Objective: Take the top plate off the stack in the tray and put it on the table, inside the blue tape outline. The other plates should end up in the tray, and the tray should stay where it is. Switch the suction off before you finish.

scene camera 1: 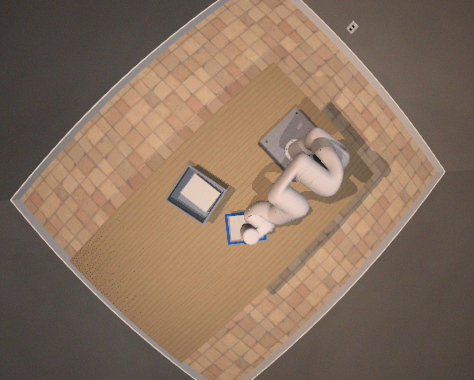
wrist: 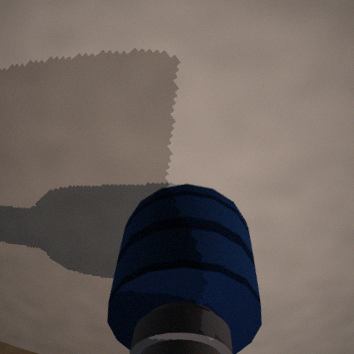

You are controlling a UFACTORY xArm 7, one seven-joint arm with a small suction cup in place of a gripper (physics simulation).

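Places are measured from the arm's base along level axes (x back, y left, z down), in metres.
Where they show: end effector, tool point: (wrist: 185, 220); arm's base, origin of the base link: (scene camera 1: 295, 151).
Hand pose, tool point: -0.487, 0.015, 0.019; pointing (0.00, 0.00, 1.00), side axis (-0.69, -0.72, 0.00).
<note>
Things, the pixels of their top centre, and the offset from my tool point, as dx, dy, dz. "spot": a spot on its surface instead. Level surfaces: height alone.
- taken plate, middle of its top: (wrist: 144, 230) (scene camera 1: 246, 226) +0.005, +0.009, -0.010
- blue tape outline, surface spot: (scene camera 1: 228, 231) spot: -0.078, -0.046, +0.042
- grey tray, middle of its top: (scene camera 1: 195, 195) -0.017, -0.305, -0.006
- pale plate, middle of its top: (scene camera 1: 200, 193) +0.004, -0.292, +0.021
- wooden table, its level: dz +0.043
The taken plate (scene camera 1: 236, 227) (wrist: 260, 115) is pale and flat. In the scene view its visible part lies within the blue tape outline (scene camera 1: 228, 231); the arm hides the rest. My suction cup (wrist: 186, 197), dark blue and ribbed, touches the plate's top face in the wrist view and appears shut on it. In the scene view the cup is hidden under the arm's end. Whether the plate rests fully on the table is hard to tell. The grey tray (scene camera 1: 179, 209) stands up and to the left of the outline, with a pale plate (scene camera 1: 201, 192) on top inside it.
The wooden table (scene camera 1: 165, 280) carries the tray and the outline. The arm (scene camera 1: 290, 197) reaches over the table from its grey base plate (scene camera 1: 275, 141) at the upper right. The tray's near corner is a short way from the outline's upper left corner.
</note>
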